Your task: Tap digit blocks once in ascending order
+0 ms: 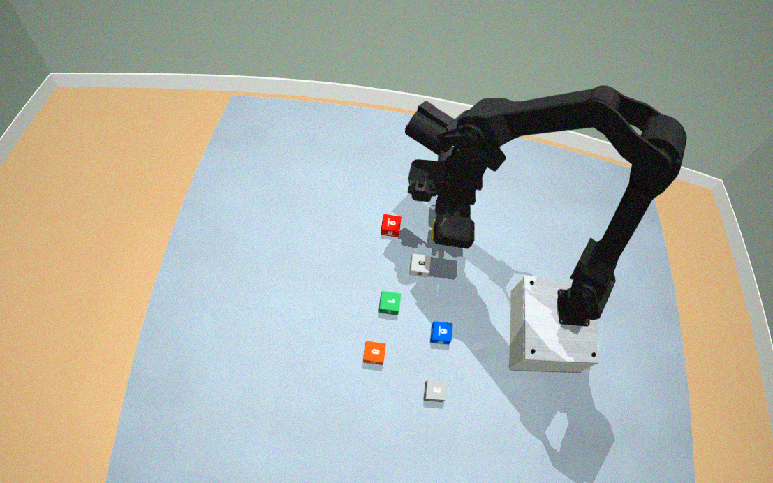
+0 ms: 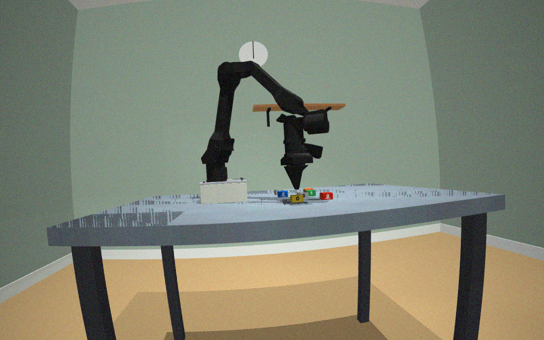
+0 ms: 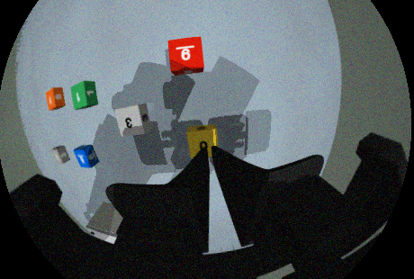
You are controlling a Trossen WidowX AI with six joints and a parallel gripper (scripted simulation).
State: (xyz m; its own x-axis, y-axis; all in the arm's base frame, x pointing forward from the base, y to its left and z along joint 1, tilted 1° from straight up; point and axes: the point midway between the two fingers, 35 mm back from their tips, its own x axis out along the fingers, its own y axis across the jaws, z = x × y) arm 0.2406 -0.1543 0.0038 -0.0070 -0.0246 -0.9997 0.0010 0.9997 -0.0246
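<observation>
The yellow block is 3 cm below my gripper tip. The rest, counted from my gripper tip: red block: 9 cm ahead, 3 cm below, 1 cm to the left; then white block: 8 cm to the left, 3 cm below, 3 cm ahead; then green block: 16 cm to the left, 8 cm ahead, 3 cm below.
</observation>
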